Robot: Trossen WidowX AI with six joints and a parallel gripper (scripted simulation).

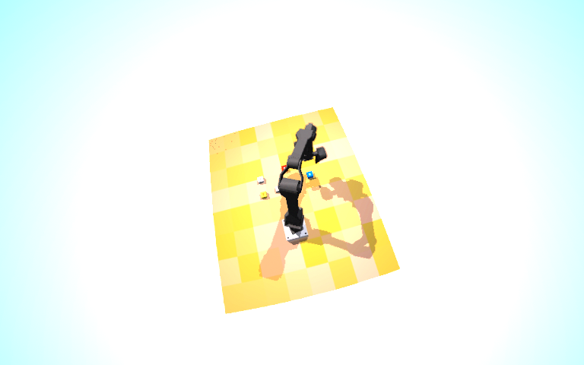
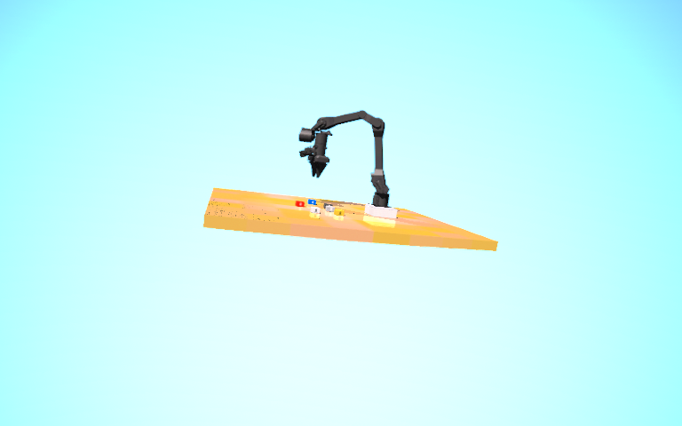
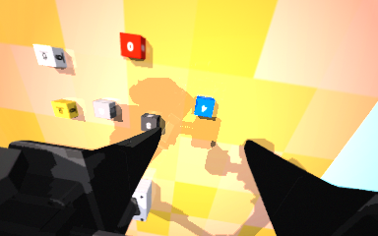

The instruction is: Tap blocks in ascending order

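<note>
The red block lies 110 mm to the left of my gripper tip, 110 mm below it and 100 mm ahead of it. Also, from my gripper tip: yellow block 280 mm to the left, 110 mm below; then blue block 110 mm below, 10 mm to the right.
</note>
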